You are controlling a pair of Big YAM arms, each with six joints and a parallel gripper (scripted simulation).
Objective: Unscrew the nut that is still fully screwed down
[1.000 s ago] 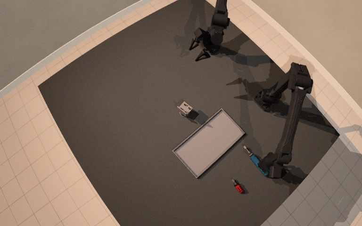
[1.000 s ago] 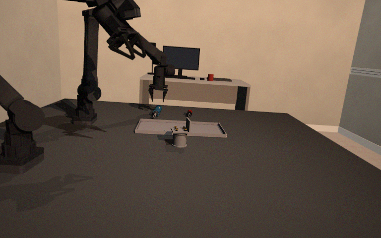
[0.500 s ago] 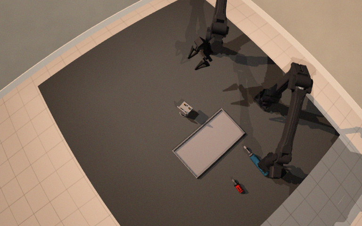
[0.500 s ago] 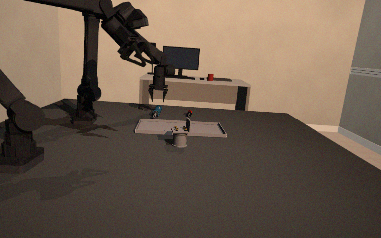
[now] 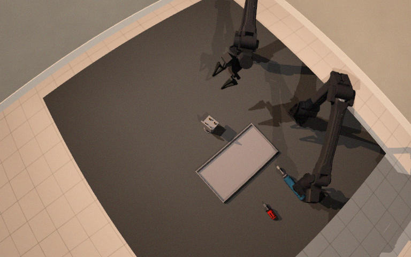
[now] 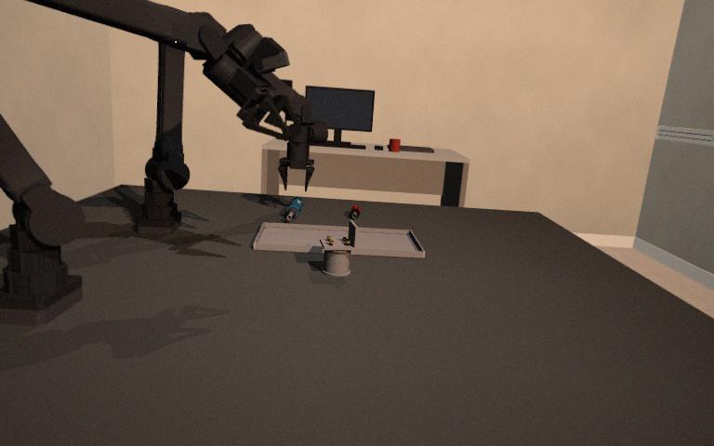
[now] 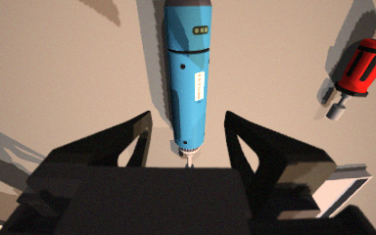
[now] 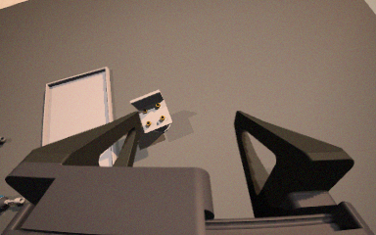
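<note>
Now: right hand 230 mm above the grey bracket, 100 mm short of it and 80 mm to the right of it. The rest, counted from my right hand: shallow grey tray 330 mm to the left, 290 mm below, 100 mm ahead; nut 230 mm below, 110 mm ahead, 100 mm to the left; joint module 270 mm below, 100 mm ahead, 80 mm to the left.
</note>
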